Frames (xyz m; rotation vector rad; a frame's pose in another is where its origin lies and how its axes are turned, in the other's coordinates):
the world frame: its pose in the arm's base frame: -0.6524 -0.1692 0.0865 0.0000 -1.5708 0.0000
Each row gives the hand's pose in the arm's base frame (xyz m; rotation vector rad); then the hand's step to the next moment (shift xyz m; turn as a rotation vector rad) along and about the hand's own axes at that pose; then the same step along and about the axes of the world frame.
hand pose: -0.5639 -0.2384 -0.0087 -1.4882 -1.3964 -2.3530
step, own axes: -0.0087 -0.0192 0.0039 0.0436 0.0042 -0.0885
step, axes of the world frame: -0.0186 0.0106 0.0011 0.0223 -0.0458 0.0846
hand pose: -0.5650 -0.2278 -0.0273 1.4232 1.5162 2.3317
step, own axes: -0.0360 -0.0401 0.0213 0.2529 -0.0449 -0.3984
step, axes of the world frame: -0.0511 0.0201 -0.0185 0.0915 -0.1466 0.4414
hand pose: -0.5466 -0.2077 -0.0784 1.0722 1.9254 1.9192
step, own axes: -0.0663 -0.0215 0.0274 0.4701 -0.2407 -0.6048
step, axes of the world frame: -0.0456 -0.0174 -0.0569 0.0063 -0.1487 0.7890
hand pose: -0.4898 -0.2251 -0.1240 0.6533 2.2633 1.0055
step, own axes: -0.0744 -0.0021 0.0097 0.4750 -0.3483 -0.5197
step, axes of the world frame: 0.0154 -0.0432 -0.0594 -0.1258 -0.1677 0.7570
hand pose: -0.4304 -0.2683 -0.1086 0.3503 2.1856 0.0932
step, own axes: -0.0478 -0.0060 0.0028 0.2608 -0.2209 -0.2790
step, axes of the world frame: 0.0344 -0.0195 -0.0278 -0.0786 -0.1208 0.4170
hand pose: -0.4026 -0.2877 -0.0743 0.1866 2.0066 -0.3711
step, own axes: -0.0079 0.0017 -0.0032 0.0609 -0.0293 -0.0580
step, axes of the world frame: 0.0081 0.0029 -0.0013 -0.0253 -0.0097 0.0848
